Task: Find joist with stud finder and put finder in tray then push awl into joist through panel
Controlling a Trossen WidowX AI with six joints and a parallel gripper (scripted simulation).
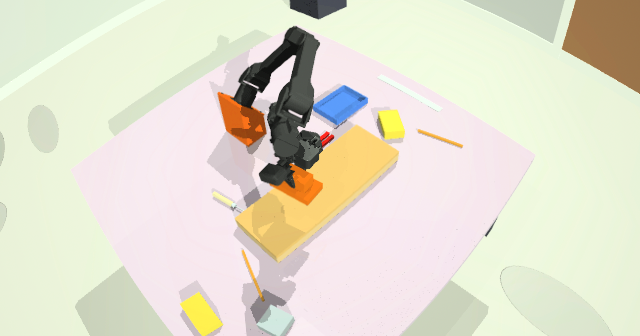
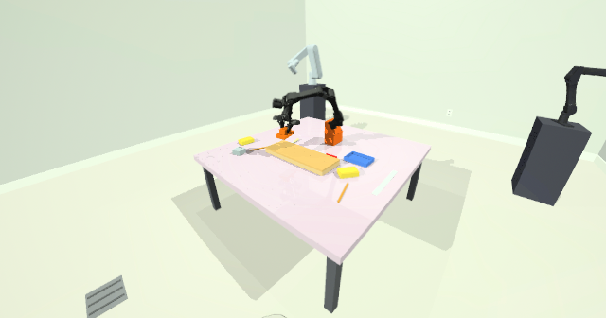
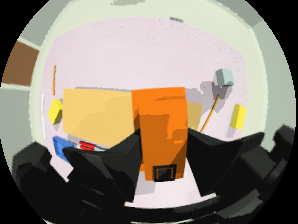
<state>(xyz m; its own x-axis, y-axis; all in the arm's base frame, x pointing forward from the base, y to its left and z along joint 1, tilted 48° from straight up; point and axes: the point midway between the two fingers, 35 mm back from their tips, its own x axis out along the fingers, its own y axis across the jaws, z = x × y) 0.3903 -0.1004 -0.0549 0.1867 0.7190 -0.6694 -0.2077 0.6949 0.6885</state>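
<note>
Now: the blue tray 260 mm behind my gripper tip, 430 mm to the left of it and 150 mm below it. The rest, counted from my gripper tip: grey block 200 mm ahead, 290 mm to the right, 150 mm below; then awl 190 mm behind, 120 mm to the right, 160 mm below; then orange stud finder 20 mm behind, 20 mm above.
</note>
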